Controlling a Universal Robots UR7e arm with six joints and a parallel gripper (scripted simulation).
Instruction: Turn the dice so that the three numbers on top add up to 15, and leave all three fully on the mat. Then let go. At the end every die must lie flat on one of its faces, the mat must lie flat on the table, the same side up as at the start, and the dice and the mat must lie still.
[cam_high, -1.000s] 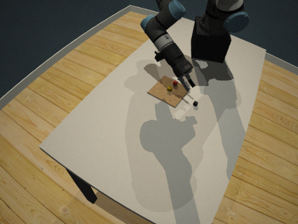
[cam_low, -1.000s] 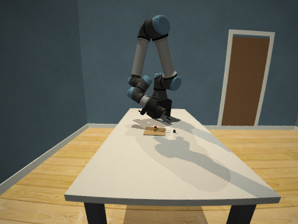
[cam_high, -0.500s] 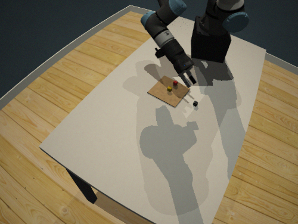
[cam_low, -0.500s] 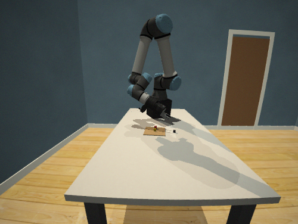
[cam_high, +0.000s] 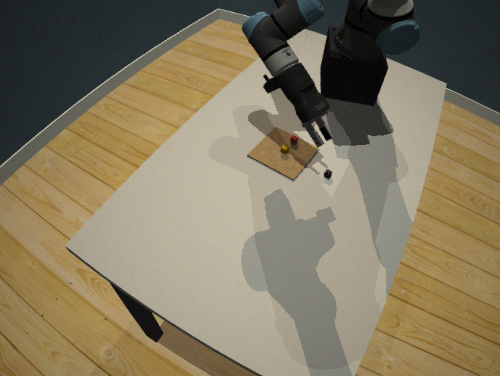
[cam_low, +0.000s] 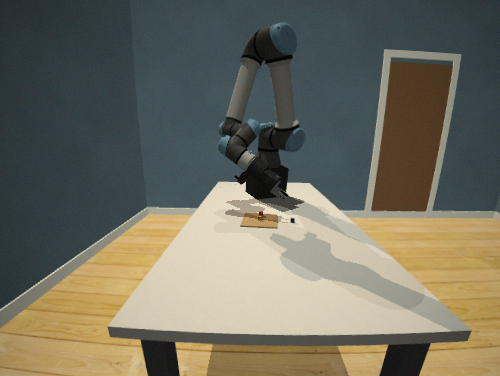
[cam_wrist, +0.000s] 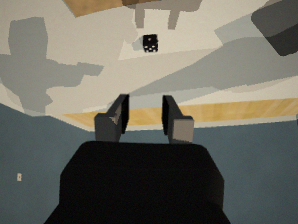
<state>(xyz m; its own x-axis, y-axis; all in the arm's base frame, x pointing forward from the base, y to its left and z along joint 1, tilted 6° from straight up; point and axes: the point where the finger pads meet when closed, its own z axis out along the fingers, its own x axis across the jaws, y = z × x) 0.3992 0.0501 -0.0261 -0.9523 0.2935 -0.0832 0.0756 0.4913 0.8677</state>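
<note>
Now: hand 100 mm above the black die, 40 mm to the right of it and 10 mm short of it. From my hand the other things lie so: yellow die: 100 mm below, 90 mm to the right; red die: 100 mm below, 80 mm to the right, 50 mm behind; brown mat: 110 mm below, 90 mm to the right.
</note>
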